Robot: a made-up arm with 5 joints.
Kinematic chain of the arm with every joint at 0, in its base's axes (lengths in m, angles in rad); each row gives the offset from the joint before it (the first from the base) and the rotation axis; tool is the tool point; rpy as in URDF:
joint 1: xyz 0 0 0.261 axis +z
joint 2: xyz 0 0 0 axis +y
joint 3: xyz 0.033 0 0.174 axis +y
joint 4: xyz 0.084 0 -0.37 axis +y
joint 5: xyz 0.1 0 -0.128 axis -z
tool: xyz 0 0 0 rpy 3.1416 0 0
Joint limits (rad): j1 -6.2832..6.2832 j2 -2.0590..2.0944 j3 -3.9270..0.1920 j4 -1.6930..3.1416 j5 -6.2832..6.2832
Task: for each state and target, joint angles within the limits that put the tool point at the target. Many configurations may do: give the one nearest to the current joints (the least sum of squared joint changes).
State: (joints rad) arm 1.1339 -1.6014 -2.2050 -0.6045 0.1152
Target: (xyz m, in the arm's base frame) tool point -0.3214 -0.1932 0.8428
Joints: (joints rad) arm 0.5412 -1.0477 -2.1846 -0.1105 0.1152
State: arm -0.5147 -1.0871 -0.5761 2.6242 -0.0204
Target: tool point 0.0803 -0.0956 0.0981
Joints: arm -0.8722 -0.7885 -0.0475 2.2088 -0.0204
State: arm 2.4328 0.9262 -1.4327 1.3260 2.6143
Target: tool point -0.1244 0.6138 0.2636
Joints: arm 1.7708 0.5888 -1.8892 1.1025 2.6143
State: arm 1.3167 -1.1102 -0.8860 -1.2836 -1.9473
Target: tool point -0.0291 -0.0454 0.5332
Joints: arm 1.0008 -1.9159 -0.1803 -1.6930 -1.9473
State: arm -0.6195 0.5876 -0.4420 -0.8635 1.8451
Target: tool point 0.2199 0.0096 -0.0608
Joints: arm 0.0436 0.6594 -0.2732 -0.8839 1.8451
